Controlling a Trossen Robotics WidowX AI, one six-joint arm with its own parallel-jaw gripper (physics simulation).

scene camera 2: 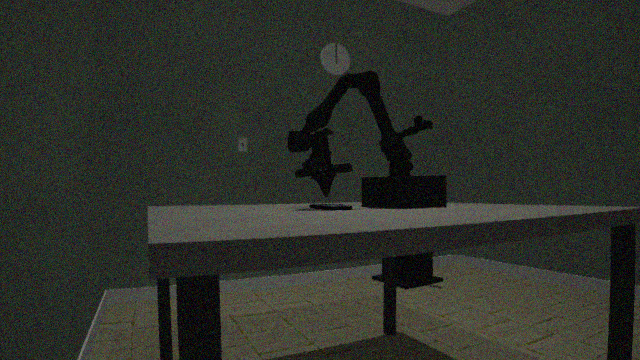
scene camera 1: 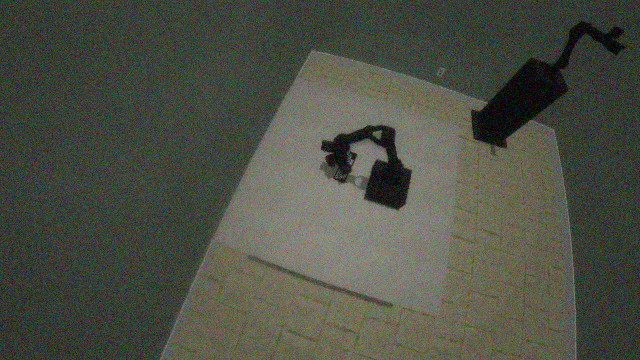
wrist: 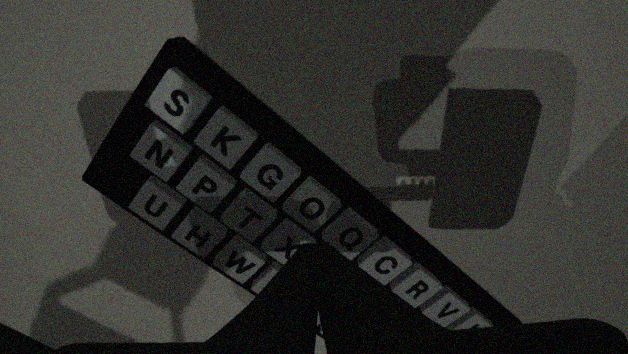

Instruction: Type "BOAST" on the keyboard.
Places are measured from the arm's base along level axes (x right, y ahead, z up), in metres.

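Where they show: gripper, fingertip midpoint: [scene camera 2: 326, 196] [scene camera 1: 341, 165] [wrist: 315, 255]; arm's base, origin of the base link: [scene camera 2: 399, 176] [scene camera 1: 393, 176].
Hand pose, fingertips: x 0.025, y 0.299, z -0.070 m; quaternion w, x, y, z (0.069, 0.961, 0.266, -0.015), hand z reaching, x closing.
Observation:
Things, the pixels of their centre, and the offset from my fingertips. Level surfaces: height alone.
- dark keyboard, body centre: [wrist: 333, 268] [scene camera 2: 329, 206] [scene camera 1: 345, 165] dx +0.024, dy -0.025, dz -0.033 m
- S key, body centre: [wrist: 178, 101] dx -0.064, dy +0.014, dz -0.028 m
- O key, body centre: [wrist: 311, 205] dx -0.003, dy +0.002, dz -0.028 m
- T key, body centre: [wrist: 248, 215] dx -0.022, dy -0.016, dz -0.028 m
- X key, body centre: [wrist: 288, 244] dx -0.002, dy -0.020, dz -0.028 m
- white table, its level: dz -0.042 m
The dark keyboard [scene camera 1: 341, 176] [scene camera 2: 336, 206] [wrist: 117, 160] lies flat on the table and runs diagonally in the wrist view. The S key [wrist: 177, 101] is near its upper-left end, the O key [wrist: 313, 206] is in the same row, and the T key [wrist: 250, 216] is in the middle row. My gripper [scene camera 2: 326, 195] [wrist: 315, 255] is shut and empty, pointing down with a small gap above the keyboard. In the wrist view its tip overlaps the right part of the X key [wrist: 286, 243]. The B key and a readable A key do not show; the fingers hide the lower-right keys.
The white table [scene camera 1: 300, 220] [scene camera 2: 225, 225] bears my arm's black base box [scene camera 1: 387, 185] [scene camera 2: 404, 191], close to the keyboard. A second dark arm on a tall pedestal [scene camera 1: 520, 102] stands beyond the table. Arm shadows fall around the keyboard.

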